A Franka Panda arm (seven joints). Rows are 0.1 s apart.
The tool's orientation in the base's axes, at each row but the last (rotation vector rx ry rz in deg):
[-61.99 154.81 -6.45]
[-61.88 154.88 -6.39]
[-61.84 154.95 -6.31]
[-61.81 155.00 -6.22]
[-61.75 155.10 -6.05]
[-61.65 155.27 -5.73]
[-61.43 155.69 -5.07]
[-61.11 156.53 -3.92]
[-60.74 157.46 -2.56]
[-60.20 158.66 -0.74]
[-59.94 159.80 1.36]
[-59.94 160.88 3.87]
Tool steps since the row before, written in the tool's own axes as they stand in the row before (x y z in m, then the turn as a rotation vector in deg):
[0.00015 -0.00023 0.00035 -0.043 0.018 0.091]
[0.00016 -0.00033 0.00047 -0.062 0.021 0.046]
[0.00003 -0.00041 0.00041 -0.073 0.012 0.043]
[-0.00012 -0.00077 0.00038 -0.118 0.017 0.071]
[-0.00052 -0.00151 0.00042 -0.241 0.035 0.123]
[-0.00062 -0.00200 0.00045 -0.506 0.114 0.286]
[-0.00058 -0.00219 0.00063 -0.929 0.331 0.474]
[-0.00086 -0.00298 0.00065 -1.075 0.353 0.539]
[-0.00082 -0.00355 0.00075 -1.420 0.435 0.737]
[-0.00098 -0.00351 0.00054 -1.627 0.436 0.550]
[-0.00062 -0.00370 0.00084 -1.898 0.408 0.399]
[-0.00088 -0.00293 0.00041 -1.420 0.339 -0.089]
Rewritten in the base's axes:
[0.00013 -0.00027 -0.00033 0.040 0.044 -0.083]
[0.00022 -0.00034 -0.00043 0.040 0.059 -0.037]
[0.00035 -0.00031 -0.00034 0.053 0.059 -0.030]
[0.00069 -0.00047 -0.00023 0.088 0.094 -0.050]
[0.00148 -0.00074 -0.00009 0.175 0.193 -0.081]
[0.00188 -0.00103 -0.00004 0.347 0.435 -0.203]
[0.00201 -0.00119 -0.00021 0.545 0.886 -0.339]
[0.00273 -0.00160 -0.00013 0.649 1.003 -0.380]
[0.00309 -0.00206 -0.00025 0.882 1.303 -0.523]
[0.00312 -0.00196 -0.00012 1.002 1.429 -0.305]
[0.00300 -0.00233 -0.00058 1.199 1.574 -0.112]
[0.00262 -0.00161 -0.00025 0.829 1.168 0.299]

